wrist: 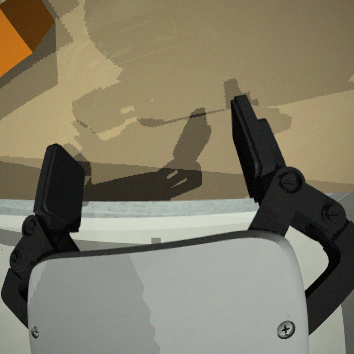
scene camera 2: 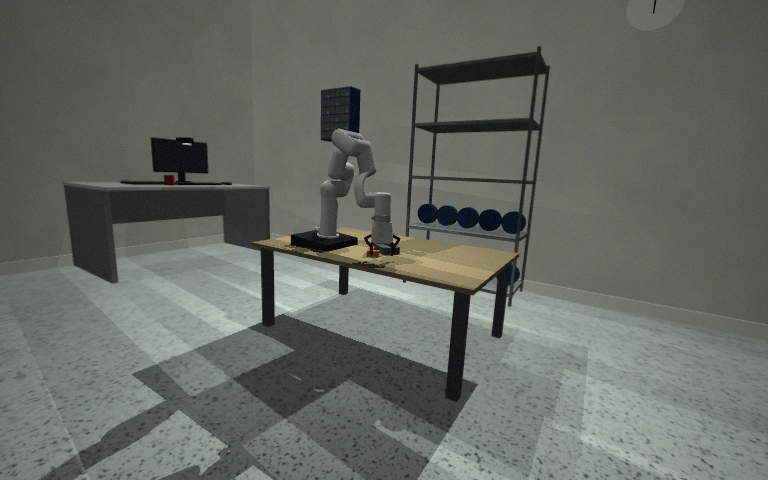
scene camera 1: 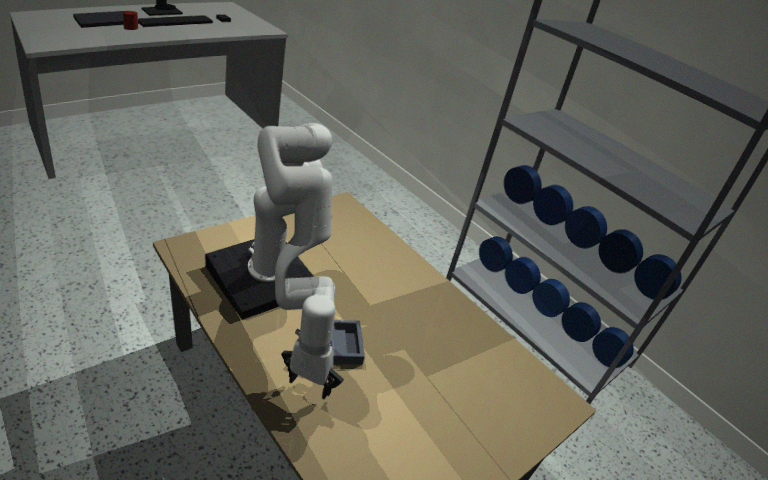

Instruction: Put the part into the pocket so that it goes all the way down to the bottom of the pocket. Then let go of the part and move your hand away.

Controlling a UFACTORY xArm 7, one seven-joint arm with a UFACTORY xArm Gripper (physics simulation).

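Seen in the pictures: gripper, fingertip midpoint: (wrist: 144,135) (scene camera 2: 381,255) (scene camera 1: 309,387); arm's base, link origin: (scene camera 2: 328,235) (scene camera 1: 267,267).
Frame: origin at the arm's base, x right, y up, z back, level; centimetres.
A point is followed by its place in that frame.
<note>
The orange part (scene camera 2: 373,253) @(y -2.9, x 14.9, z -35.3 cm) (wrist: 14,42) @(y -1.7, x 13.4, z -37.2 cm) rests on the table, outside the pocket, in front of the blue-grey pocket block in scene camera 2. In the wrist view it is cut off at the upper left corner. It does not show in scene camera 1, where the hand hides that area. The pocket block (scene camera 1: 350,359) @(y -2.5, x 4.2, z -41.8 cm) (scene camera 2: 389,249) @(y -1.9, x 6.0, z -40.3 cm) sits on the table beside the hand; its open top shows in scene camera 1, partly covered by the hand. My gripper (scene camera 1: 308,388) @(y -2.0, x 19.7, z -41.8 cm) (scene camera 2: 382,252) @(y -2.0, x 19.7, z -41.8 cm) (wrist: 144,135) @(y -2.0, x 19.7, z -41.8 cm) is wide open low over the table, with nothing between its fingers; the part lies off to one side.
The arm's black base plate (scene camera 1: 240,302) @(y -1.1, x 15.5, z -6.7 cm) (scene camera 2: 322,242) @(y -0.9, x 14.2, z -5.3 cm) is on the wooden table (scene camera 1: 481,390) @(y -4.7, x -18.0, z -73.0 cm) (scene camera 2: 441,266) @(y -4.7, x 14.8, z -69.7 cm) behind the hand. A shelf rack (scene camera 1: 489,152) (scene camera 2: 412,141) with blue discs stands beyond the table. A desk (scene camera 1: 254,62) (scene camera 2: 87,226) with a red cup (scene camera 1: 130,20) (scene camera 2: 169,179) is farther back.
</note>
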